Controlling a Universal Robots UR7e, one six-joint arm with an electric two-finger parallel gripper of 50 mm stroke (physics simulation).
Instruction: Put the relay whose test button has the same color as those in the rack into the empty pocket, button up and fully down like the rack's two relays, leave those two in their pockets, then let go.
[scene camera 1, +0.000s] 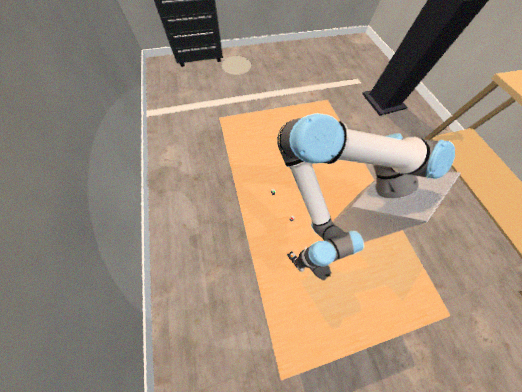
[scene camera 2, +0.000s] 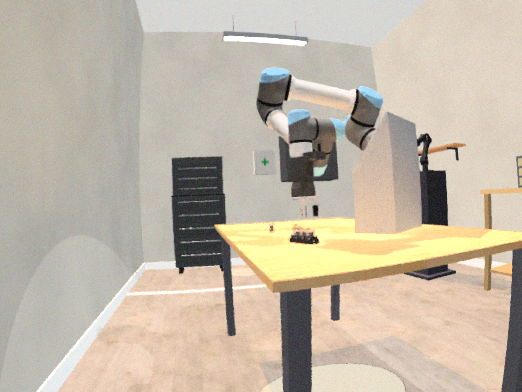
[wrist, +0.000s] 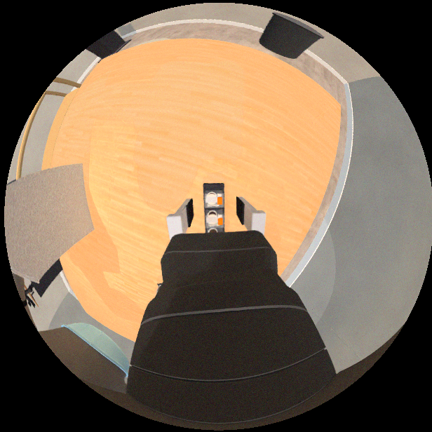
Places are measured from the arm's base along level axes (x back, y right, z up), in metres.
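Pixels of known places: gripper, fingertip midpoint: (scene camera 2: 310, 216); arm's base, link origin: (scene camera 1: 396, 187) (scene camera 2: 384, 151).
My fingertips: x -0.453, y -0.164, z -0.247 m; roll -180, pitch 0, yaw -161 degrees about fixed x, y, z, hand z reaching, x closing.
Ahead of a thing's pixels: the offset from my fingertips to its middle. "spot": to the spot under its first point. Level surfaces: height alone.
The black rack @(spot: dy +0.001, dx -0.015, dz -0.071 m) (scene camera 2: 304, 240) (wrist: 213, 185) stands on the table. In the wrist view a relay with an orange button (wrist: 213, 199) sits button up in the far end pocket. A second orange-button relay (wrist: 214, 218) sits beside it, and the edge of a third relay (wrist: 213, 231) shows beyond, its button hidden by my gripper's body. Scene camera 2 is too coarse to compare their seating depth. My gripper (scene camera 2: 309, 212) (wrist: 214, 205) is open and empty, raised above the rack, with its fingers on either side of the row.
Two small loose relays stand apart on the table @(dz -0.085 m) (scene camera 1: 350, 305): one with a green spot @(dy +0.440, dx +0.015, dz -0.064 m) (scene camera 1: 273, 192) and one with a reddish spot @(spot: dy +0.245, dx +0.047, dz -0.042 m) (scene camera 1: 291, 218). A loose relay @(spot: dy +0.427, dx +0.008, dz -0.062 m) (scene camera 2: 271, 227) also shows in scene camera 2. The robot's pale pedestal (scene camera 1: 425, 200) (scene camera 2: 405, 185) (wrist: 45, 220) stands at the table's side.
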